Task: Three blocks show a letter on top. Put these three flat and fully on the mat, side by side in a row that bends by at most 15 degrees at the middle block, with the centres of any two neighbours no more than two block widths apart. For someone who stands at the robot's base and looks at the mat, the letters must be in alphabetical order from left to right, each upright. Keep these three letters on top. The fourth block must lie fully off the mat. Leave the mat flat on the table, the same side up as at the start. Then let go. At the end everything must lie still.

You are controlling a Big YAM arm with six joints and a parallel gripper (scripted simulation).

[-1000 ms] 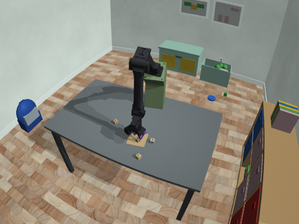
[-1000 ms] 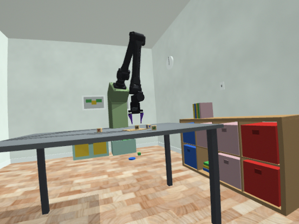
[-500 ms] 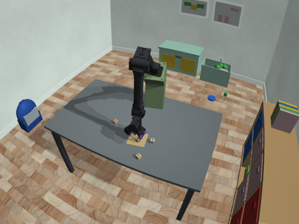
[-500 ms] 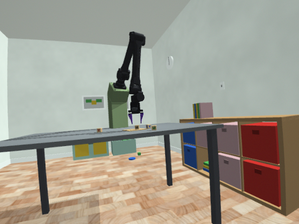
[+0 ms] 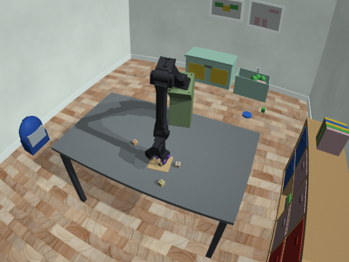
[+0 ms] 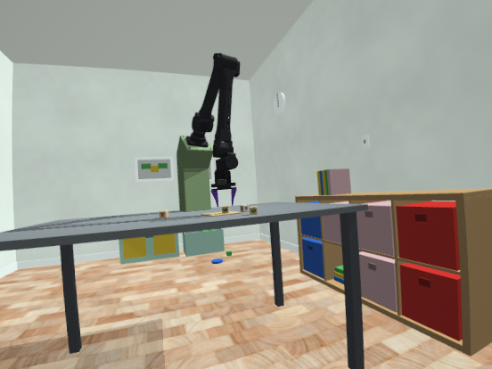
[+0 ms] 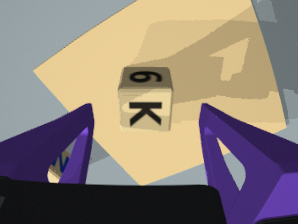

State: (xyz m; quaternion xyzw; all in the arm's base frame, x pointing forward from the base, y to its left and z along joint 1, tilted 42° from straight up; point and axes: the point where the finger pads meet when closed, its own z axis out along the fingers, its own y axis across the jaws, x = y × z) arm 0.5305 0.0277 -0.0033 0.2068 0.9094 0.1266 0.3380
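The wooden block is 2 cm below my hand. Also, from my hand: mat 2 cm behind, 1 cm to the right, 4 cm below.
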